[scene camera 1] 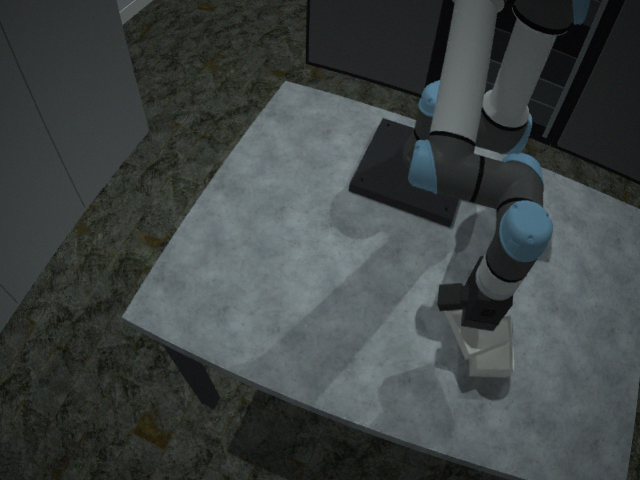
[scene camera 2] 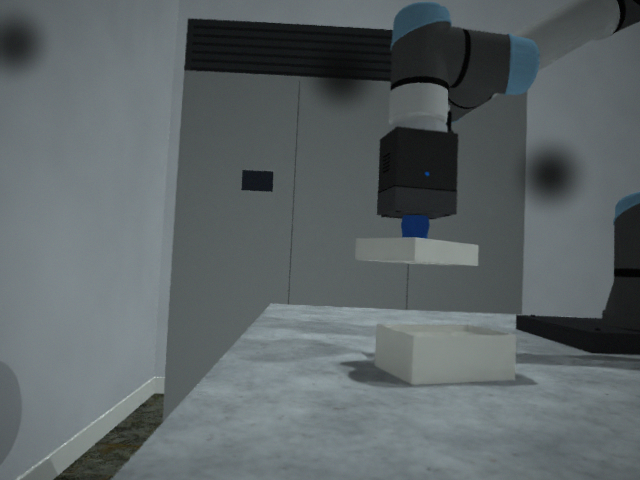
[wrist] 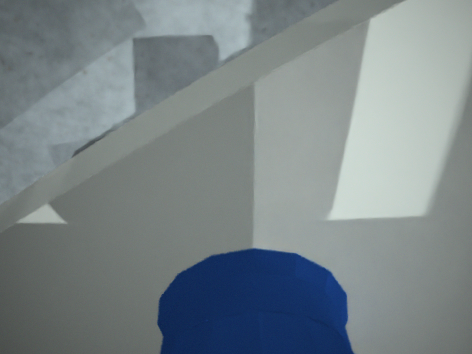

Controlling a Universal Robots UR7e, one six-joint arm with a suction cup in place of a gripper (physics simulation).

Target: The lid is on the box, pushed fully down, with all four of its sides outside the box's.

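Frame: origin at the arm's base, x back, y right, z up, level; centimetres.
Seen in the pictures: end effector, tool point: (wrist: 250, 276).
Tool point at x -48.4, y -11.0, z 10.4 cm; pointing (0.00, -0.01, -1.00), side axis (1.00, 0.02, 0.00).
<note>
Pixels of each thing's top centre, then the offset from my tool point to it. Level surfaces: height alone.
- off-white lid, middle of its top: (wrist: 262, 351) (scene camera 2: 418, 241) (scene camera 1: 477, 316) dx +0.2, dy -0.7, dz +1.4 cm
- off-white open box, middle of its top: (scene camera 2: 444, 329) (scene camera 1: 494, 341) dx +0.7, dy -7.9, dz -8.7 cm
- grey table, its level: dz -13.4 cm
The off-white lid (scene camera 1: 478, 341) (scene camera 2: 445, 252) (wrist: 300, 150) hangs level from the blue suction cup of my gripper (scene camera 1: 484, 312) (scene camera 2: 415, 227) (wrist: 255, 300). The suction cup sits on the lid's top face. The off-white open box (scene camera 1: 490, 373) (scene camera 2: 462, 357) stands upright on the table below. In scene camera 2 a clear gap separates lid and box, and the lid appears shifted left of the box. In scene camera 1 the lid looks turned relative to the box and covers part of it. The cup's contact is hidden by my tool in scene camera 1.
The box stands on the grey table (scene camera 1: 248, 248) (scene camera 2: 310, 439), toward its front right in scene camera 1. The arm's black base plate (scene camera 1: 398, 186) (scene camera 2: 573, 333) lies farther back. The table's front edge runs beyond the box in scene camera 1.
</note>
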